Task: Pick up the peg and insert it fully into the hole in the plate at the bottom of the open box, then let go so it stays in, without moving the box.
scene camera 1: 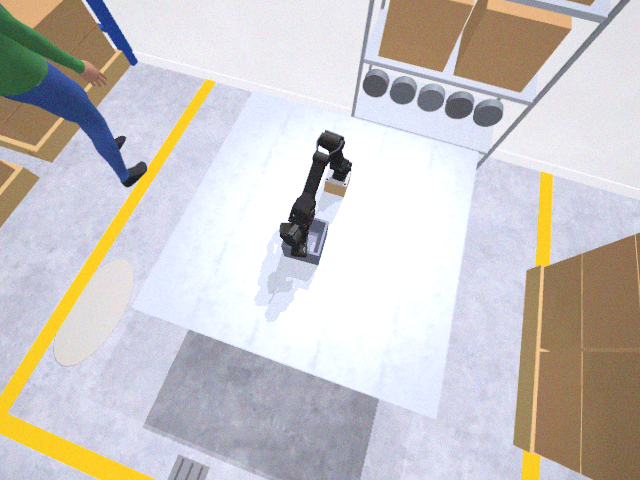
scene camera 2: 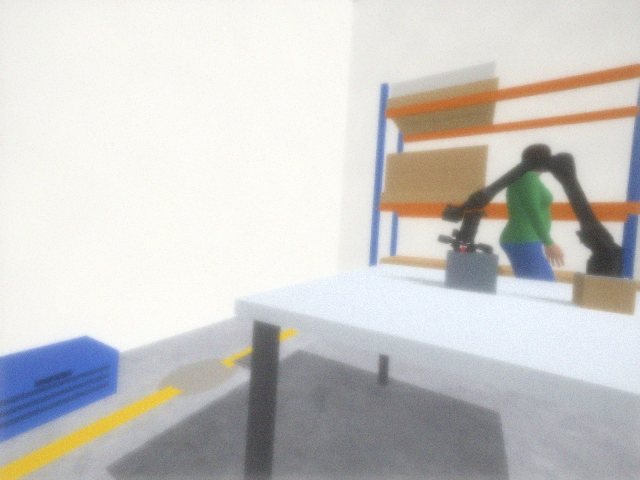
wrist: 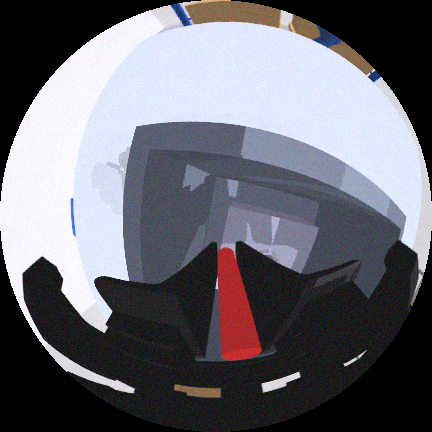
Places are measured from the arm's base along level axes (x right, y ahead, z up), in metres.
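Pixels of known places: gripper, fingertip midpoint: [scene camera 1: 298, 245] [wrist: 225, 247]; arm's base, link origin: [scene camera 1: 340, 174] [scene camera 2: 604, 275].
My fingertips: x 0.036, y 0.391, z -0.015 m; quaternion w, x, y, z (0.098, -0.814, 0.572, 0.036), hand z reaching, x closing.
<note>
Ahead of a thing's pixels: the offset from my fingertips to its top centre. "spot": to the spot under its first point. Level surfaces: height alone.
The red peg @[dx -0.008, dy -0.009, dz +0.074 m] [wrist: 237, 310] [scene camera 2: 463, 249] is held between the two black fingers of my gripper [wrist: 225, 247], which is shut on it. In scene camera 1 the gripper is over the open grey box @[dx -0.014, dy -0.042, dz +0.054 m] [scene camera 1: 322, 248] [scene camera 2: 471, 273] [wrist: 187, 136]. In scene camera 2 the fingers' lower ends are hidden by the box wall. The pale plate @[dx -0.014, dy -0.042, dz -0.023 m] [wrist: 297, 234] lies at the bottom of the box. A faint part of the hole's rim @[spot: dx -0.002, dy -0.038, dz -0.023 m] [wrist: 267, 251] shows beside the right fingertip; the rest is hidden. The peg's far tip is just at the fingertips, and its height over the plate is unclear.
The box stands on the white table @[dz -0.084 m] [scene camera 1: 392, 268] [scene camera 2: 361, 304], and its walls surround the fingers. A brown block [scene camera 1: 334, 187] [scene camera 2: 607, 294] stands by the arm's base. A person [scene camera 1: 82, 108] [scene camera 2: 527, 217] stands beyond the table. A shelf rack [scene camera 1: 449, 82] stands behind it.
</note>
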